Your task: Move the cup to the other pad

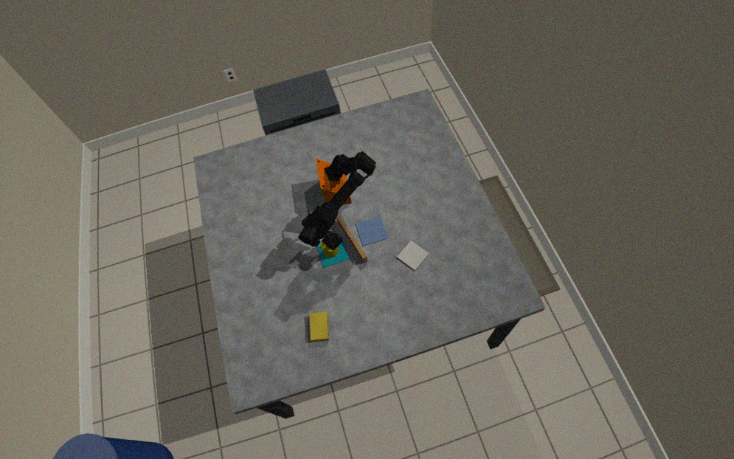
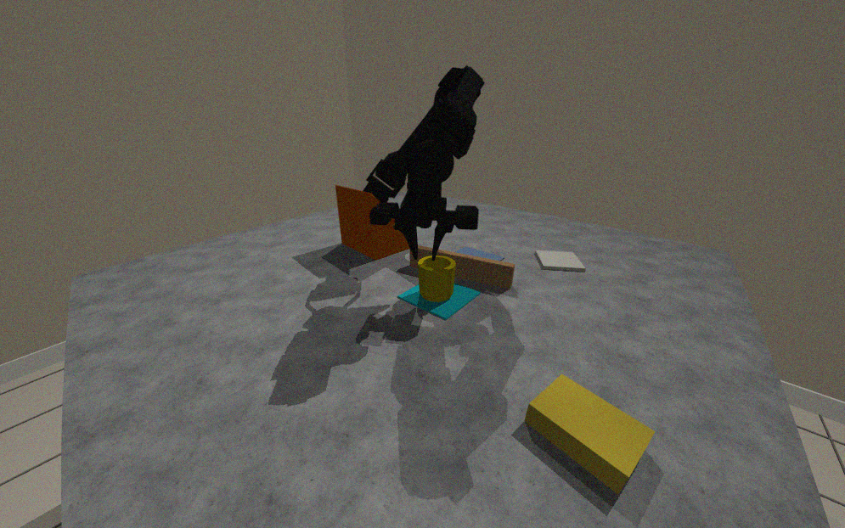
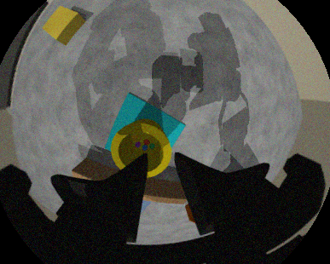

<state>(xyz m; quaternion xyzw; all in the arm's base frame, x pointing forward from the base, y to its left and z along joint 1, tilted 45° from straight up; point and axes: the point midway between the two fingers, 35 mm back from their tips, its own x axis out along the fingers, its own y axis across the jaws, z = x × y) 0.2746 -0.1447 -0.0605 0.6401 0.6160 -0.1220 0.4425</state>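
Right now my gripper tip is 20 mm short of the olive-yellow cup, 10 mm to the right of it and 40 mm above it. Also, from my gripper tip: pale blue pad (10 mm ahead, 210 mm to the left, 80 mm below); cyan pad (30 mm ahead, 10 mm to the left, 80 mm below); low wooden bar (20 mm ahead, 110 mm to the left, 60 mm below).
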